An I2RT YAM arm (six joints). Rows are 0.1 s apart.
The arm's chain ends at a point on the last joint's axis. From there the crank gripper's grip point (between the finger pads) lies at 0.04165 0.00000 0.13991 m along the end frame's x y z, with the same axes.
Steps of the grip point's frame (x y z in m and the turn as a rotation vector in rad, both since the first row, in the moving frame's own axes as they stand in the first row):
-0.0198 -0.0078 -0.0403 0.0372 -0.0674 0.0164
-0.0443 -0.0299 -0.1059 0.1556 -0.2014 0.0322
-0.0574 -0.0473 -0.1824 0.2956 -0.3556 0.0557
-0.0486 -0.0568 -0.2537 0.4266 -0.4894 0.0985
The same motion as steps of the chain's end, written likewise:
-0.0103 -0.0032 -0.0427 0.0372 -0.0674 0.0164
-0.0159 -0.0086 -0.1098 0.1556 -0.2014 0.0322
-0.0079 -0.0061 -0.1823 0.2956 -0.3556 0.0557
0.0172 0.0023 -0.2451 0.4266 -0.4894 0.0985

